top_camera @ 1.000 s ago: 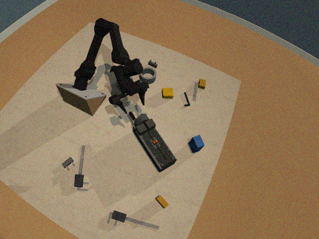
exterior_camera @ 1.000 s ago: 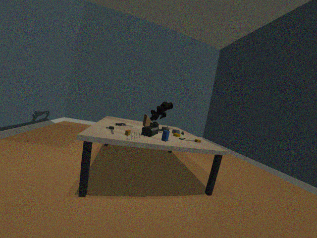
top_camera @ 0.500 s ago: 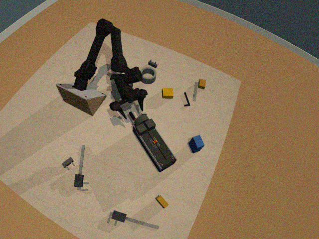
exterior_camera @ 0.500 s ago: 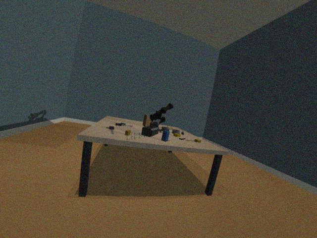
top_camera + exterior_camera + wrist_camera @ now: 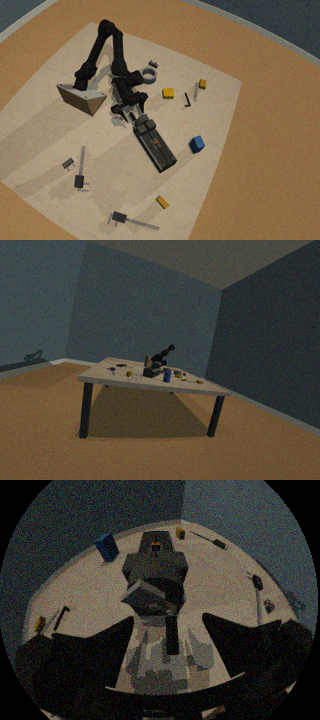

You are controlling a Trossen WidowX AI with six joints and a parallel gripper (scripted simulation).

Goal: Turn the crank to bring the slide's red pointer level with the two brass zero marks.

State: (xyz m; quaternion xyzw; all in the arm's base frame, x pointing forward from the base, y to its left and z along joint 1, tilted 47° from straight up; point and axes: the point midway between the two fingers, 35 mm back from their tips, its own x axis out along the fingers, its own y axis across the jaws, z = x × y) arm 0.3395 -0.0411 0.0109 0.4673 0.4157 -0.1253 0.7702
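Now: gripper tip 20 mm past the crank handle, 10 mm to the right of it and 10 mm above it. Also, from my gripper tip: yellow block 260 mm to the left, 90 mm ahead, 70 mm below; then red pointer 140 mm ahead, 80 mm to the right; then blue cube 340 mm ahead, 40 mm below.
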